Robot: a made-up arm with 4 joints.
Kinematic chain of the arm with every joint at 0, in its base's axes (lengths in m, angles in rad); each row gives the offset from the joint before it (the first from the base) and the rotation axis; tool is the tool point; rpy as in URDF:
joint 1: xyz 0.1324 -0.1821 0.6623 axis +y
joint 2: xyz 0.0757 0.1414 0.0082 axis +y
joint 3: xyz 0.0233 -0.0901 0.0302 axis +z
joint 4: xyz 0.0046 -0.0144 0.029 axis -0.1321 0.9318 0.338
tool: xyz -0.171 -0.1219 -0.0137 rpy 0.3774 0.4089 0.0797
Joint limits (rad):
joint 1: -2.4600..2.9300
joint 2: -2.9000..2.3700
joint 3: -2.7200..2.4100
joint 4: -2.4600..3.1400
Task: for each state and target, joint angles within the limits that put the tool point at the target. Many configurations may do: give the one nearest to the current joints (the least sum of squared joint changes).
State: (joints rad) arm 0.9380 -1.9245 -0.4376 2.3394
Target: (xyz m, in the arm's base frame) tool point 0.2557 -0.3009 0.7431
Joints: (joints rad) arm 1.3365 -1.8752 -0.4255 2.7254
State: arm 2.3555 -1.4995 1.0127 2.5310
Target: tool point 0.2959 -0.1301 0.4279
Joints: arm 2.2786 -1.0491 0.6331 2.3606
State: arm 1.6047 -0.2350 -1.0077 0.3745
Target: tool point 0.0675 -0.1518 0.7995
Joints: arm 1.2366 -0.7875 -0.8512 0.6147
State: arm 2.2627 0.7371 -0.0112 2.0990
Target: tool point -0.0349 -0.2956 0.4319
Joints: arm 2.3237 0.7775 -0.2338 2.1409
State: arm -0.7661 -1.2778 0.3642 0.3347
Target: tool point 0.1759 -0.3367 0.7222
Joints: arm -0.7964 -1.2640 0.8413 -0.2408
